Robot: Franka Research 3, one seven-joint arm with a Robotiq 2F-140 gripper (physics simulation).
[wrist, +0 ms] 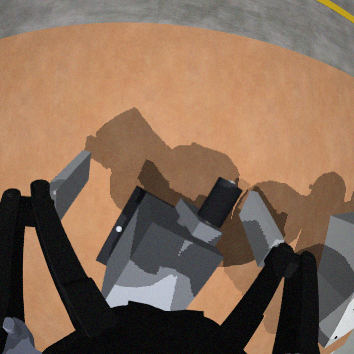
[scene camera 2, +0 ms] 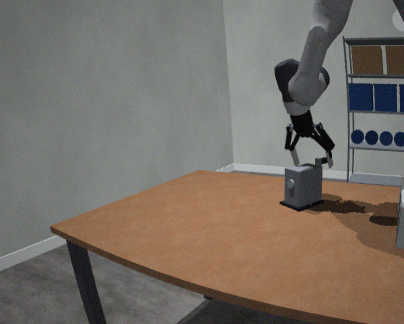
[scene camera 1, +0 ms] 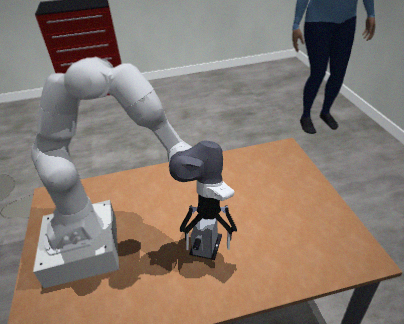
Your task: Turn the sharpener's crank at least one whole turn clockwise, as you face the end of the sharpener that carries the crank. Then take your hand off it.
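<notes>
The grey sharpener point(scene camera 1: 208, 231) point(scene camera 2: 302, 186) point(wrist: 160, 250) stands upright on its dark base plate on the table. Its crank has a grey arm and a black handle point(scene camera 1: 197, 244) point(wrist: 220, 202), which sticks out from one end. In scene camera 2 the crank point(scene camera 2: 318, 162) shows above the body's top edge, near one finger. My gripper point(scene camera 1: 208, 242) point(scene camera 2: 312, 160) point(wrist: 168, 185) is open wide and empty, pointing down, with its fingers on either side of the sharpener. In the wrist view the right finger is beside the black handle; whether they touch I cannot tell.
The wooden table point(scene camera 1: 300, 215) point(scene camera 2: 175, 225) point(wrist: 150, 65) carries the arm's pale base block point(scene camera 1: 75, 272) point(wrist: 337, 260). A red drawer cabinet point(scene camera 1: 82, 35) and a person point(scene camera 1: 330, 55) stand beyond the table. A shelf rack point(scene camera 2: 375, 76) stands behind at the right.
</notes>
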